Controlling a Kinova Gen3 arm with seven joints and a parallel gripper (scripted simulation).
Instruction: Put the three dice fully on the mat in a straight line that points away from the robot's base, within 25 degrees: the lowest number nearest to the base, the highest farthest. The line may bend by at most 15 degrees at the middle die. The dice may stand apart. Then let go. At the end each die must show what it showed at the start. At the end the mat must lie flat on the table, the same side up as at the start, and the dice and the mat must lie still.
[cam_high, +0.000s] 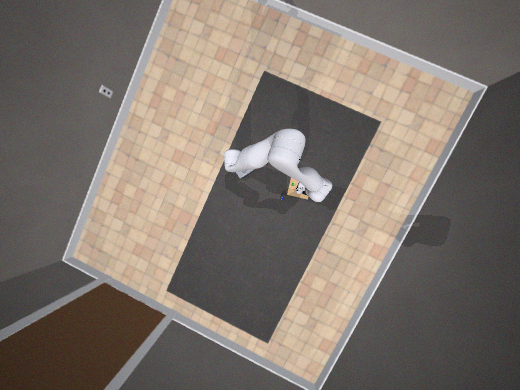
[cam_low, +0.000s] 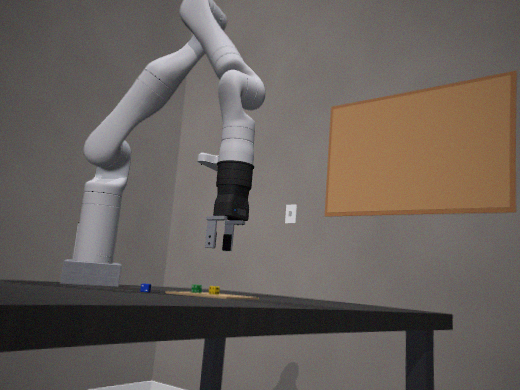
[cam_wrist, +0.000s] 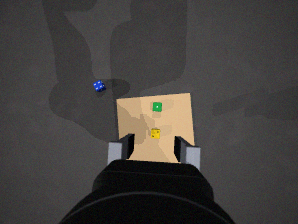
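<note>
Now: the blue die 12 cm to the right of my hand, 11 cm below it and 8 cm behind it. From my hand the other things lie so: green die 10 cm below, 5 cm behind; mat 11 cm below; yellow die 10 cm below.
</note>
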